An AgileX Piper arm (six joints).
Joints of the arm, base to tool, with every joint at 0 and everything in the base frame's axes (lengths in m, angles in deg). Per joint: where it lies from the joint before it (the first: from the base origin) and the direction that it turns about. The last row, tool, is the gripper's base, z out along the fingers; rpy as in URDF.
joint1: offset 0 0 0.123 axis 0 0 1
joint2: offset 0 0 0 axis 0 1 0
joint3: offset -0.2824 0 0.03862 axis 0 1 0
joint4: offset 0.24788 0 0.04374 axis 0.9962 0 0.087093
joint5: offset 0 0 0 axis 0 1 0
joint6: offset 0.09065 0 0.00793 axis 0.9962 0 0.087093
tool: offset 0 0 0 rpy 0 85 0
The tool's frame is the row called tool.
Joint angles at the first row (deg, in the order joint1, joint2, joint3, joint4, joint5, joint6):
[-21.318, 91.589, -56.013, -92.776, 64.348, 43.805]
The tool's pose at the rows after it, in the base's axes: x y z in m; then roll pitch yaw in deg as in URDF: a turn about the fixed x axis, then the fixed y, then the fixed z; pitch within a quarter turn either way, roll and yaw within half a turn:
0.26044 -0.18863 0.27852 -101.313 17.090 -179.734
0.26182 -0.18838 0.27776 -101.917 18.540 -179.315
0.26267 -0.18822 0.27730 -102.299 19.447 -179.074
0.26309 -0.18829 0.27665 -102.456 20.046 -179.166
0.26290 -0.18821 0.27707 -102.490 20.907 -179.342
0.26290 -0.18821 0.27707 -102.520 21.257 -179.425
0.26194 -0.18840 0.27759 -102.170 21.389 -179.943
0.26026 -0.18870 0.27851 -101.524 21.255 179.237
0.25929 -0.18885 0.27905 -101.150 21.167 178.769
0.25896 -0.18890 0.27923 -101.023 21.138 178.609
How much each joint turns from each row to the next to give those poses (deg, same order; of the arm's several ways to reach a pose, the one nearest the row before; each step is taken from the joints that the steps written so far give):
[0.000, 0.000, 0.000, -0.393, -1.224, 2.542]
[0.001, 0.000, 0.001, 0.000, -1.000, 1.341]
[-0.001, 0.000, -0.001, 0.000, -0.619, 0.839]
[-0.001, 0.103, 0.000, 0.000, -0.119, 0.693]
[0.002, -0.076, -0.001, 0.001, 0.002, 0.809]
[0.000, 0.000, 0.001, 0.000, 0.000, 0.358]
[-0.001, 0.000, 0.000, -0.001, 0.696, 0.233]
[0.000, 0.000, -0.001, 0.000, 1.222, 0.026]
[0.000, -0.001, 0.000, 0.001, 0.702, -0.002]
[0.000, 0.000, 0.000, 0.000, 0.239, 0.000]

